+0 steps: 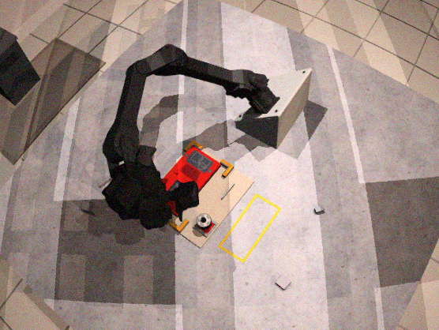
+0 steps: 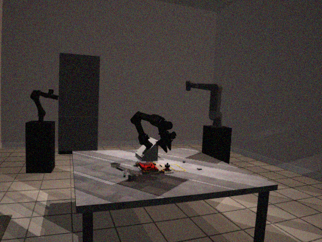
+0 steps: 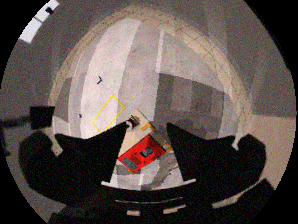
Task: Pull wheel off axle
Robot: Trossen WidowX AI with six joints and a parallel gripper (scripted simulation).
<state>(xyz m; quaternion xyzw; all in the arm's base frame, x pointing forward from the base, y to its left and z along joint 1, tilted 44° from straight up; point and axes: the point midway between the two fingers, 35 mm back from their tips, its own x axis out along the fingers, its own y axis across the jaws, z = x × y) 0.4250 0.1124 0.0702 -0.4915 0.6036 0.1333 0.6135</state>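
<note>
The dark wheel is 13 cm below my gripper tip, 8 cm behind it and 2 cm to the left of it. The rest, counted from my gripper tip: thin upright axle (13 cm below, 8 cm behind, 2 cm to the left).
</note>
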